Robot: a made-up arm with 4 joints.
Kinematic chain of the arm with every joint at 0, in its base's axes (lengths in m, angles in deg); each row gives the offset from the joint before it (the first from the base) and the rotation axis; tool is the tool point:
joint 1: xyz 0 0 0.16 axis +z
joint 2: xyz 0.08 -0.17 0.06 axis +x
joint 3: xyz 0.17 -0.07 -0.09 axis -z
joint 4: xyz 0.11 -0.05 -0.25 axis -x
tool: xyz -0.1 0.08 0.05
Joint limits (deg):
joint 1: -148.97..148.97
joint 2: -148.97..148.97
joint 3: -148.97..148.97
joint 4: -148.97..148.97
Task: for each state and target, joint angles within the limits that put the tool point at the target. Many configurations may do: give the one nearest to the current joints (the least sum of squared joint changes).
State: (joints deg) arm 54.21 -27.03 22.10 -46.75
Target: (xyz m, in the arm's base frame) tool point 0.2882 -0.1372 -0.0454
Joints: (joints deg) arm 18.31 13.73 37.12 -55.26
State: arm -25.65 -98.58 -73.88 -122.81
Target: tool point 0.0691 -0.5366 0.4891
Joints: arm -37.08 -118.88 -60.58 -135.44
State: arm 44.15 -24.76 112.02 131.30
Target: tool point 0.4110 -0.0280 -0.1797
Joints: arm 54.75 -14.92 101.80 112.45
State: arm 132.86 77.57 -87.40 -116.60
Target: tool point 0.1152 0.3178 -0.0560
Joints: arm 79.96 49.52 -45.62 -94.69
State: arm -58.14 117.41 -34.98 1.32
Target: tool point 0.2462 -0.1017 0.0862
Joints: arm -47.68 70.16 -26.63 14.84
